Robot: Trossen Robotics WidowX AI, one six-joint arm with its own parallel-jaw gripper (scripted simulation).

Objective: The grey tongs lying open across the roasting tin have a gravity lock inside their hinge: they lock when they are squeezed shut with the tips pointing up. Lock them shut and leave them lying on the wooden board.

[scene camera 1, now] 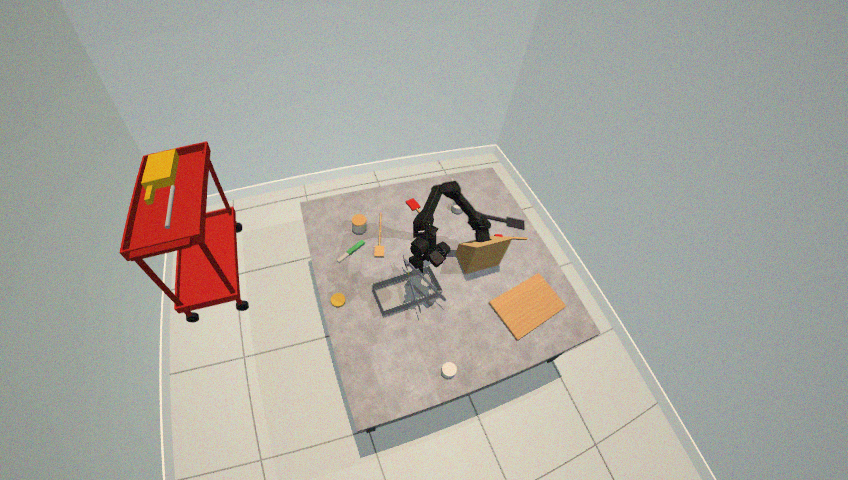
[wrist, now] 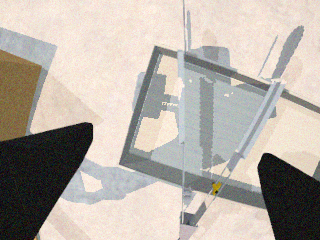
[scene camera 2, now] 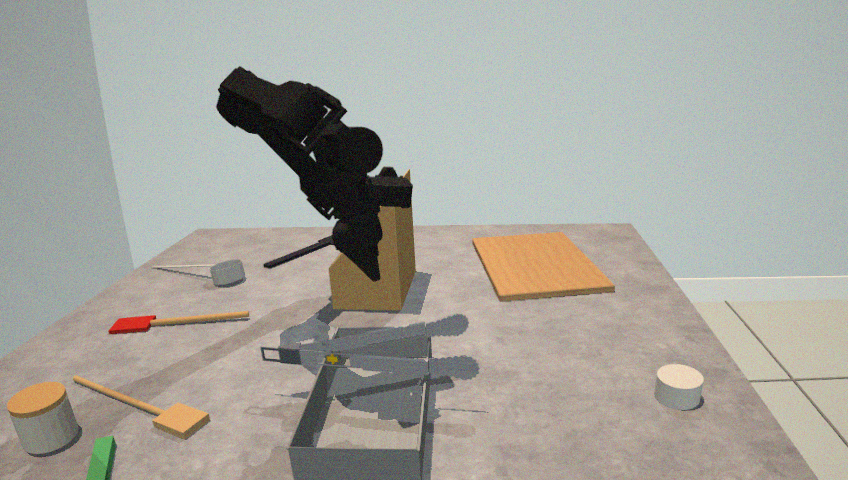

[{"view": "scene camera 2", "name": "my gripper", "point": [376,267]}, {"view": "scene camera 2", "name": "wooden spatula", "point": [182,421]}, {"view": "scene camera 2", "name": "white cylinder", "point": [677,386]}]
